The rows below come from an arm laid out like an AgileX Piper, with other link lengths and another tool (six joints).
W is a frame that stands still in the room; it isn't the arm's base.
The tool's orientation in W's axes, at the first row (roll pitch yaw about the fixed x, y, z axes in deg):
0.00, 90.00, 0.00
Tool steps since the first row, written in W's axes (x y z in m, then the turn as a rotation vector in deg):
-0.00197, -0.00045, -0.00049, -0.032, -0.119, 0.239
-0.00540, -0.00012, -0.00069, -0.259, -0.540, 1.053
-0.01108, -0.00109, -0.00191, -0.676, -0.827, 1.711
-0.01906, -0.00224, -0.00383, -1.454, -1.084, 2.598
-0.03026, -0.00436, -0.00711, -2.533, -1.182, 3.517
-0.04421, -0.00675, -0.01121, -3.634, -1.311, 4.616
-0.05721, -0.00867, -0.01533, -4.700, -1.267, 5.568
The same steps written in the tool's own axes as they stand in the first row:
0.00049, -0.00045, -0.00197, -0.239, -0.119, -0.032
0.00069, -0.00012, -0.00540, -1.053, -0.540, -0.259
0.00191, -0.00109, -0.01108, -1.711, -0.827, -0.676
0.00383, -0.00224, -0.01906, -2.598, -1.084, -1.454
0.00711, -0.00436, -0.03026, -3.517, -1.182, -2.533
0.01121, -0.00675, -0.04421, -4.616, -1.311, -3.634
0.01533, -0.00867, -0.05721, -5.568, -1.267, -4.700

